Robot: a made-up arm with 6 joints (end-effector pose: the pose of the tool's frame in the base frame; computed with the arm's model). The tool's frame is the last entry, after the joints.
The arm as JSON. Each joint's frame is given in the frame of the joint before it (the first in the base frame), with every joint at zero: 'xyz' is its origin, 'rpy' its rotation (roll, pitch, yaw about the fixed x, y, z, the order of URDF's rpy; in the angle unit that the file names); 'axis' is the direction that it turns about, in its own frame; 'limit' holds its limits. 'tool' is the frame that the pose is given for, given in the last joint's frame.
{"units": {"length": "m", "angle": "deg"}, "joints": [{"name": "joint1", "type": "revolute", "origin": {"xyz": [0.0, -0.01, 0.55], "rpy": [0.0, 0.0, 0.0]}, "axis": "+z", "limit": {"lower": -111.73, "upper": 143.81}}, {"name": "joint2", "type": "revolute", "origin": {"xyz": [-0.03, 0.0, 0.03], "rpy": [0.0, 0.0, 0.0]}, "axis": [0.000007, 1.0, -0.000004], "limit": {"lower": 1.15, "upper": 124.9}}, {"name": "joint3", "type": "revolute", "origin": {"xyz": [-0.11, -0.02, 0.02], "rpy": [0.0, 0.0, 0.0]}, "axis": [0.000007, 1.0, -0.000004], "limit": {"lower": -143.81, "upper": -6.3}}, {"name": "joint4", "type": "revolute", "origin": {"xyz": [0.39, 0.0, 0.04], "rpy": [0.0, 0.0, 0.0]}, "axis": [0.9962, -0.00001, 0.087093], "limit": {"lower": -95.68, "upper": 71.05}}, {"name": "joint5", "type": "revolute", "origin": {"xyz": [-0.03, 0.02, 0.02], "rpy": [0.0, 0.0, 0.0]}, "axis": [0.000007, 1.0, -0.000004], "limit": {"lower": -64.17, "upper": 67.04}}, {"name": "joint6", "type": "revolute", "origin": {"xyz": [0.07, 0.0, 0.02], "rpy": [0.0, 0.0, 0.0]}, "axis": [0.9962, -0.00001, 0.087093], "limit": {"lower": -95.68, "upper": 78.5}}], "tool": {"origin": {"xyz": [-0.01, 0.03, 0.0], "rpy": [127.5, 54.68, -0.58]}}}
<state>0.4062 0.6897 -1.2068 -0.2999 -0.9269 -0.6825</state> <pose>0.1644 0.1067 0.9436 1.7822 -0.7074 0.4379</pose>
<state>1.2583 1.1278 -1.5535 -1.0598 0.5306 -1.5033</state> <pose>0.1221 0.2757 0.8667 0.2782 -0.8395 -0.0504</pose>
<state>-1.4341 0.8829 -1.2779 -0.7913 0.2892 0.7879</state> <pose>0.0765 -0.2994 0.8826 2.2020 -1.5378 -1.5619</pose>
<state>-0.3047 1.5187 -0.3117 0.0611 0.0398 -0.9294</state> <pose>0.1830 -0.0488 0.3166 0.5939 0.8521 -1.9611</pose>
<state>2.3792 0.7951 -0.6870 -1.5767 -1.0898 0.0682</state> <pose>-0.2497 0.1393 0.6202 0.2232 0.8586 2.2811</pose>
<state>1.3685 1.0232 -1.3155 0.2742 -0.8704 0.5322</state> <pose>0.0496 0.2300 0.9216 1.8932 2.3071 0.9429</pose>
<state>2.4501 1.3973 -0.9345 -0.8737 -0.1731 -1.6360</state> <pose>-0.2877 0.2212 0.5373 0.4387 -0.4845 1.8163</pose>
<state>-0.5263 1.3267 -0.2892 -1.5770 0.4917 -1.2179</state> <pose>0.1374 -0.1350 0.3422 -1.0861 0.3836 -1.0645</pose>
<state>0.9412 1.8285 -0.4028 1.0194 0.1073 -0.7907</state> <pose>0.0990 0.1158 0.2790 0.3034 1.3691 -1.8057</pose>
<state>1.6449 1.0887 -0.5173 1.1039 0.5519 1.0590</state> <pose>0.0011 0.3369 0.5250 -0.0168 -1.8273 2.0523</pose>
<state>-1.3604 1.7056 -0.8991 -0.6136 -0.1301 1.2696</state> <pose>0.1176 -0.3454 0.4471 -2.0469 0.3341 1.1769</pose>
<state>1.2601 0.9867 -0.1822 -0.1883 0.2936 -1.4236</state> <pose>0.0692 0.2149 0.4011 -0.2885 0.3757 0.0440</pose>
